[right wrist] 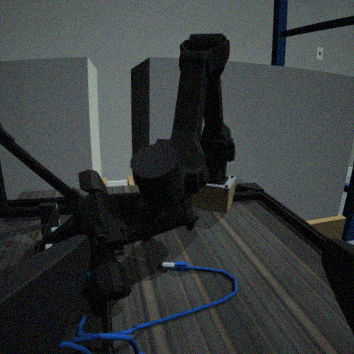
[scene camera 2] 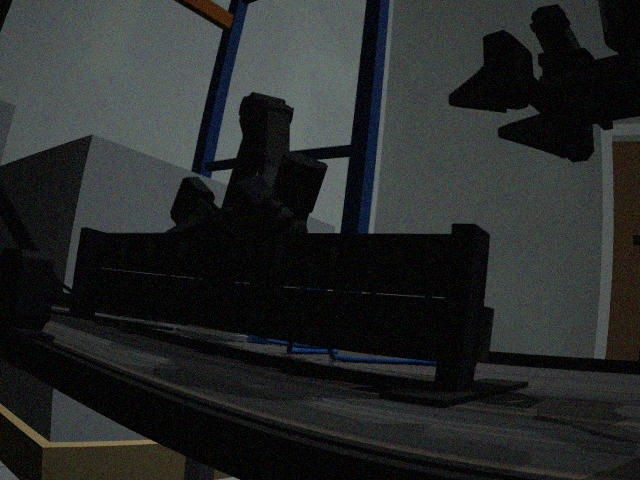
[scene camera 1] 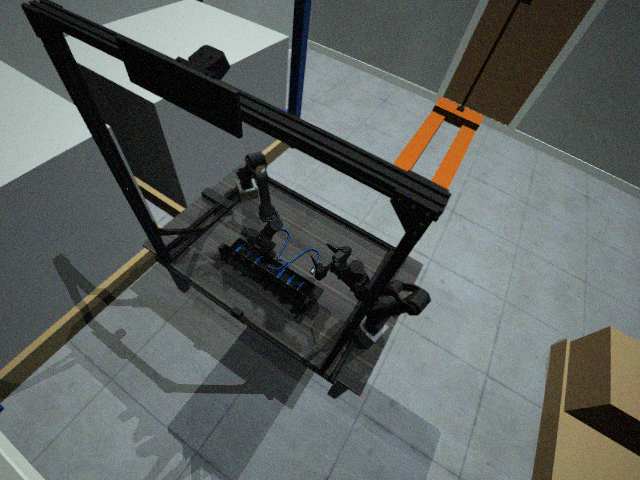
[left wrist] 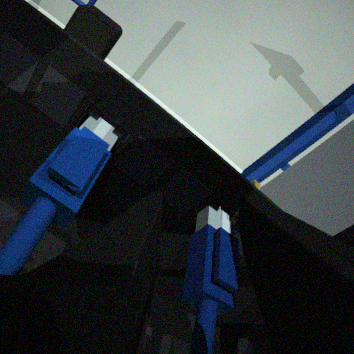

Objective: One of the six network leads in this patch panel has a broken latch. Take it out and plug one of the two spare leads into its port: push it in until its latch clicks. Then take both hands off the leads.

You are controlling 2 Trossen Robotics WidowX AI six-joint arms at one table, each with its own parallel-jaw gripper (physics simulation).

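Places are measured from the left arm's base along level axes (x ahead, y left, z up), in millimetres.
Pixels of known places: left gripper, fingertip midpoint: (scene camera 2: 166,248) (scene camera 1: 247,258) (left wrist: 200,206); right gripper, fingertip midpoint: (right wrist: 209,250) (scene camera 2: 475,117) (scene camera 1: 319,249); left arm's base, origin of the base link: (right wrist: 214,179) (scene camera 1: 246,184); right arm's base, origin of the base link: (scene camera 1: 373,325).
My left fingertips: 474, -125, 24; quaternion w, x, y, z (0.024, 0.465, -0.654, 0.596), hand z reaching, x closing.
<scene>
For each thing: its top centre in the pictures, then the offset to it from my left fingertips, as dx, dy, dz. "*": a spot on its surface instead. Level surfaces: height alone.
- black patch panel, middle of its top: (scene camera 2: 226,262) (scene camera 1: 264,272) +89, +54, -12
- wooden table, its level: dz -93
- raised black rim, surface spot: (right wrist: 288,218) * -437, +334, -87
The black patch panel (scene camera 1: 290,290) (scene camera 2: 375,276) stands across the wooden table (scene camera 1: 347,238). Blue leads sit in its ports. In the left wrist view two blue plugs show in the panel: one at the upper left (left wrist: 75,161) and one lower in the middle (left wrist: 212,260). My left gripper (scene camera 1: 258,248) (left wrist: 200,206) is at the panel's back, partly open, with the middle plug between its fingers but not gripped. My right gripper (scene camera 1: 316,272) is wide open and empty, held above the table to the right of the panel. A spare blue lead (right wrist: 211,302) (scene camera 1: 304,254) lies loose on the table, its plug (right wrist: 172,264) free.
A black gantry frame (scene camera 1: 328,148) spans the table, with posts at its corners. The left arm (right wrist: 189,116) (scene camera 2: 266,157) leans over the panel. Blue cable loops (scene camera 1: 285,238) lie behind the panel. A raised black rim (right wrist: 288,218) edges the table.
</scene>
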